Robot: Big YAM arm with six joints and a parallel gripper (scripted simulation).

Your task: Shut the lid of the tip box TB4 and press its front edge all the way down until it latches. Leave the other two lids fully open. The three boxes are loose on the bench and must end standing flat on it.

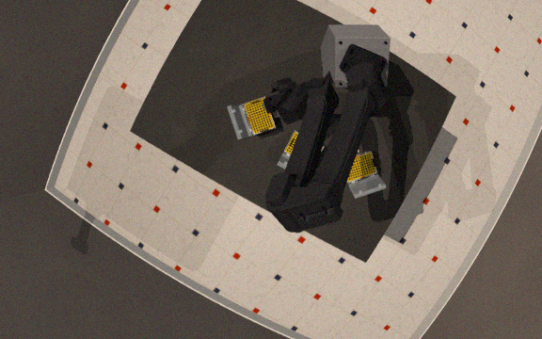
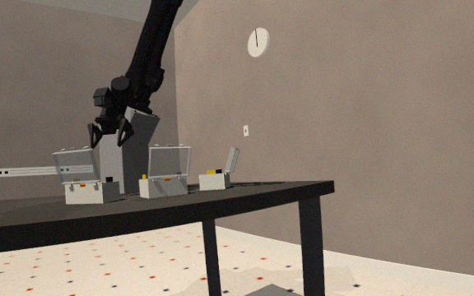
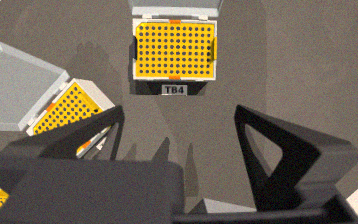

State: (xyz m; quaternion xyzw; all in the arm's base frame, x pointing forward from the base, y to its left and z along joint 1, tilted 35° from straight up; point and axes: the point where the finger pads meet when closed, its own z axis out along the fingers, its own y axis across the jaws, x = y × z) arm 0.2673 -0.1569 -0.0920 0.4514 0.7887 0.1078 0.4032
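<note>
Now: hand 100 mm to the left of the lid, 100 mm short of it and 70 mm above it.
</note>
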